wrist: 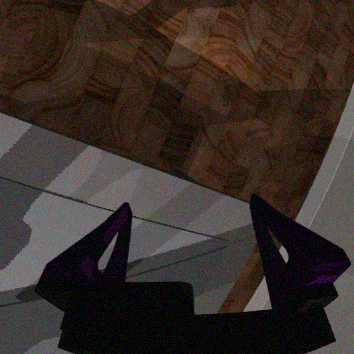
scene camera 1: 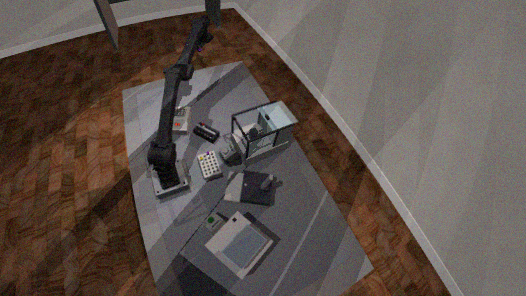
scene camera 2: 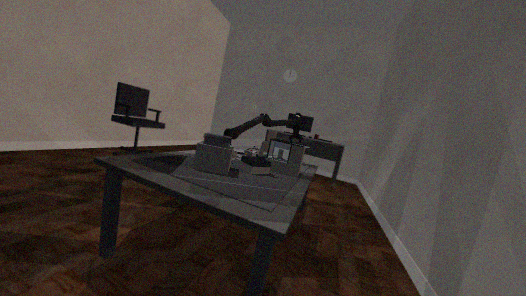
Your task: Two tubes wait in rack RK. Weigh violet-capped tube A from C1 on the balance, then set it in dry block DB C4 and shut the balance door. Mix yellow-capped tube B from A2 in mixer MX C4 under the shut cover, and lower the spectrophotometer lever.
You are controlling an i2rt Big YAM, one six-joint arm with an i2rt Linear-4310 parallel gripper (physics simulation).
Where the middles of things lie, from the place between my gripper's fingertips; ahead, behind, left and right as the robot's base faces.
Now: the glass-box balance (scene camera 1: 262, 131) 76 cm to the right of my hand, 8 cm ahead of it and 6 cm below it.
